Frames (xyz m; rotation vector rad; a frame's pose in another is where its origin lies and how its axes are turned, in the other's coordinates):
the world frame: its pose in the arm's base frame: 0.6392 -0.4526 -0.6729 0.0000 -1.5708 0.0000
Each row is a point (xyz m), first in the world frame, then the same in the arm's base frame.
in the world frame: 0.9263 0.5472 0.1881
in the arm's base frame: 0.4511 0.0946 0.2534
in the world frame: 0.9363 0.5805 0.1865
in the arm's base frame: 0.4527 0.1279 0.2634
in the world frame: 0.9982 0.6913 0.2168
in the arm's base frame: 0.4224 0.2387 0.3253
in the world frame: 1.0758 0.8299 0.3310
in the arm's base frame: 0.3082 0.3773 0.4029
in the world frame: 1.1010 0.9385 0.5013
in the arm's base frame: 0.1379 0.4859 0.4281
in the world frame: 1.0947 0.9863 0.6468
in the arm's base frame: -0.0076 0.5337 0.4218
